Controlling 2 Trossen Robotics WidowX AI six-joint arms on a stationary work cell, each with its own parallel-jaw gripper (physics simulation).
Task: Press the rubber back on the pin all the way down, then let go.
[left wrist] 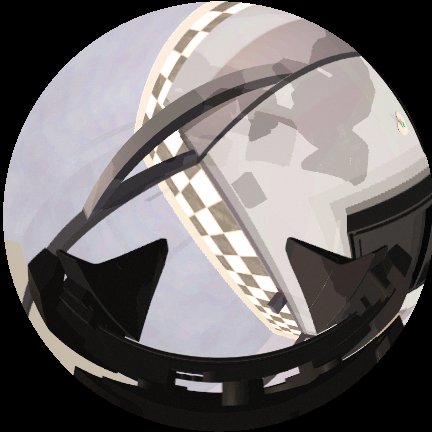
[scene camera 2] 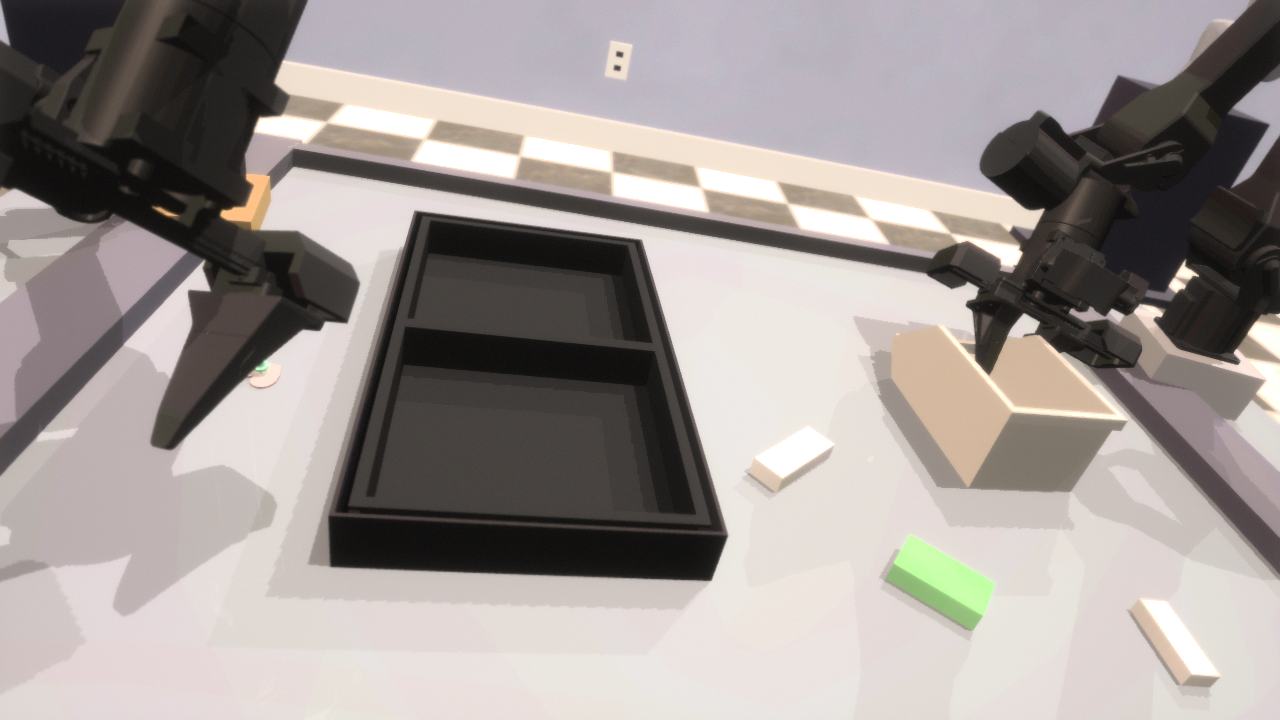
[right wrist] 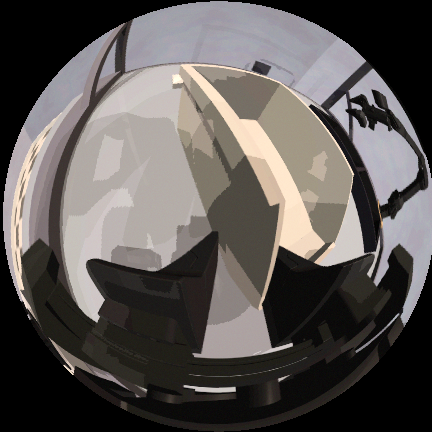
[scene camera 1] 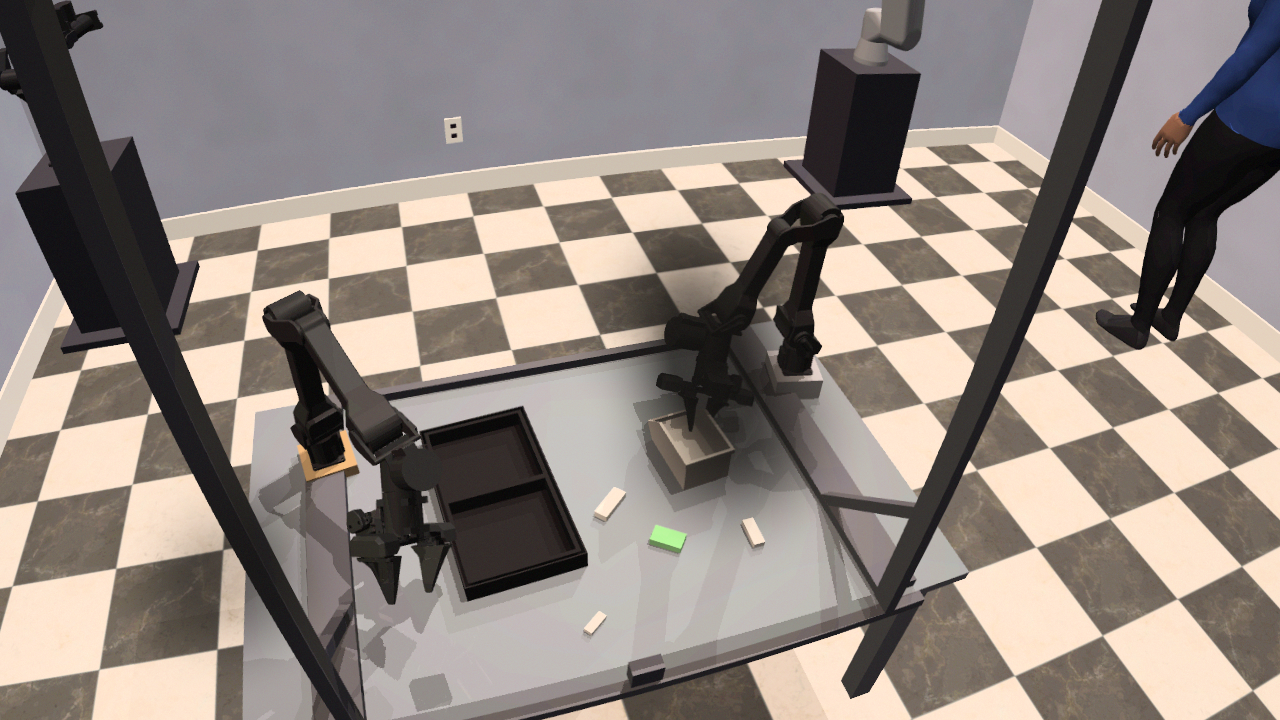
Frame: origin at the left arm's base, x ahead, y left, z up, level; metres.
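Where they show: left gripper, fingertip midpoint: [left wrist: 228, 244] [scene camera 2: 42, 418] [right wrist: 346, 104] [scene camera 1: 410, 598]; right gripper, fingertip midpoint: [right wrist: 233, 237] [scene camera 1: 696, 432]; left arm's base, link origin: [right wrist: 380, 212] [scene camera 1: 326, 454]; right arm's base, link origin: [scene camera 2: 1194, 341] [scene camera 1: 794, 365].
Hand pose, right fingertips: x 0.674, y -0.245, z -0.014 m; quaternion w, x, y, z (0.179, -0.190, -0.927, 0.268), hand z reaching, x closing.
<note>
Each offset is from my right fingertips to the top centre of the thing. "pt": to the spot under its first point.
The pin with its rubber back shows as a small pale disc with a green centre @[dx -0.590, dy +0.015, dz -0.001 m] [scene camera 2: 262, 372] [left wrist: 401, 123], lying on the table left of the black tray, by the left finger in scene camera 2; it is too small to tell how the back sits. It does not show in scene camera 1. My left gripper [scene camera 1: 409, 594] [left wrist: 228, 244] is open and empty, above the table left of the tray. My right gripper [scene camera 1: 701, 420] [scene camera 2: 1006, 353] [right wrist: 233, 237] is shut on the rear wall of the beige open bin @[pt dx -0.089, dy -0.109, dz +0.043 m] [scene camera 1: 687, 470] [scene camera 2: 948, 411] [right wrist: 242, 205], one finger inside, one outside.
A black two-compartment tray @[dx -0.408, dy +0.017, dz +0.028 m] [scene camera 1: 528, 582] [scene camera 2: 528, 544] [left wrist: 387, 205] lies between the arms. White blocks @[dx -0.230, dy -0.081, dz +0.003 m] [scene camera 1: 609, 503] [scene camera 2: 792, 458] and a green block @[dx -0.177, dy -0.196, dz +0.004 m] [scene camera 1: 667, 538] [scene camera 2: 941, 582] lie between tray and bin and nearer the front. Dark frame posts [scene camera 1: 1011, 313] stand at the table's sides.
</note>
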